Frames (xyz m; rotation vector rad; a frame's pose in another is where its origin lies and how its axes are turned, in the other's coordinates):
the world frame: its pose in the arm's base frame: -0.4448 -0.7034 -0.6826 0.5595 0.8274 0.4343
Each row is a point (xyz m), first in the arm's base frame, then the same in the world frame.
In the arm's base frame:
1: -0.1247 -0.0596 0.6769
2: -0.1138 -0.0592 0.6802
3: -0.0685 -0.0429 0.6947
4: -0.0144 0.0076 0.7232
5: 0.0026 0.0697 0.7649
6: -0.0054 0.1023 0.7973
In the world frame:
1: -0.2098 1.2916 0.8081
2: -0.2049 1.2924 0.8183
3: -0.1764 1.3074 0.8570
4: -0.1314 1.3563 0.9002
5: -0.1096 1.4276 0.9182
6: -0.1143 1.4739 0.9202

